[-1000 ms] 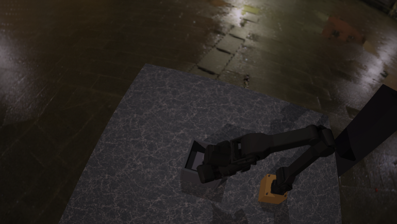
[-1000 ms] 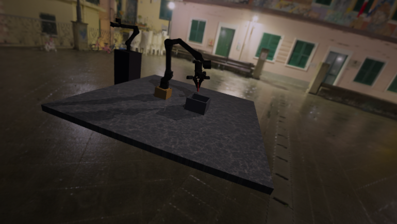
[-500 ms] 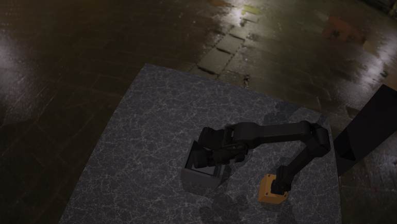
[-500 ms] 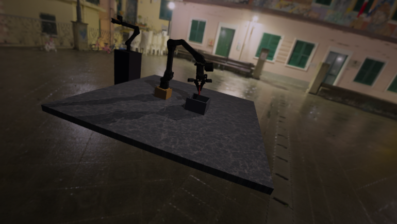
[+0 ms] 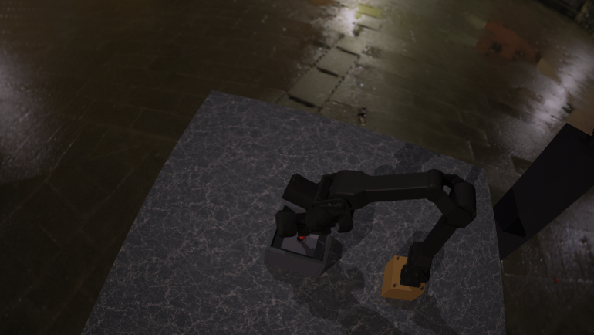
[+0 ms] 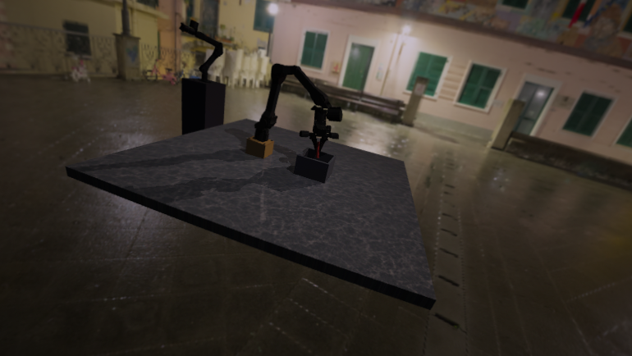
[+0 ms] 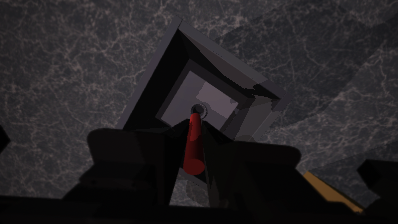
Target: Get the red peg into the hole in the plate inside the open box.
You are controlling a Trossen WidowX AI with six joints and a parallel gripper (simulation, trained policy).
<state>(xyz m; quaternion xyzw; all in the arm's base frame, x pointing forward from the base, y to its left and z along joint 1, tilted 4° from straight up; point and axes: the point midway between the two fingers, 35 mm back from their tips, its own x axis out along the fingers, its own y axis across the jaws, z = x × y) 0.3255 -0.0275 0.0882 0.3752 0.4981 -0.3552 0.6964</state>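
The red peg lies 1 cm to the left of my gripper tip and 1 cm above it. Round my gripper tip: dark box: 1 cm to the right, 8 cm below; then grey plate: 1 cm to the right, 6 cm below.
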